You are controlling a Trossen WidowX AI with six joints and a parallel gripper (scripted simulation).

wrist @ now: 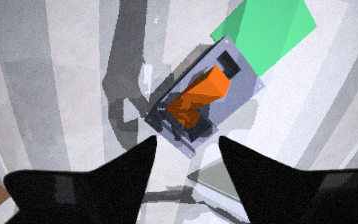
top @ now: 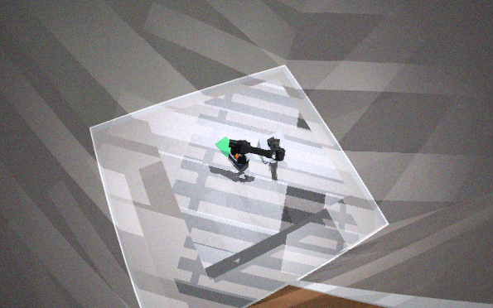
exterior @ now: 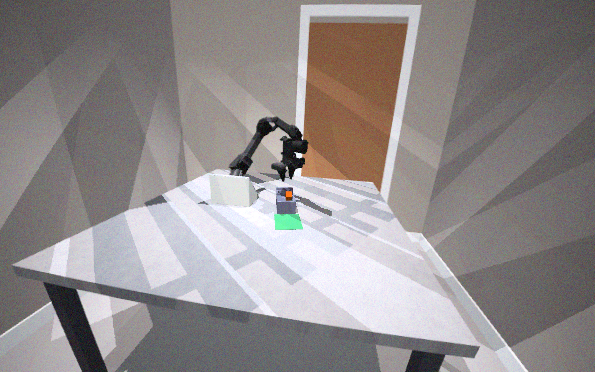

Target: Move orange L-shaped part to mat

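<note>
Right now the orange L-shaped part is 100 mm below my gripper tip, 10 mm to the right of it and 10 mm behind it. Round my gripper tip: green mat (190 mm to the right, 150 mm below, 30 mm ahead).
</note>
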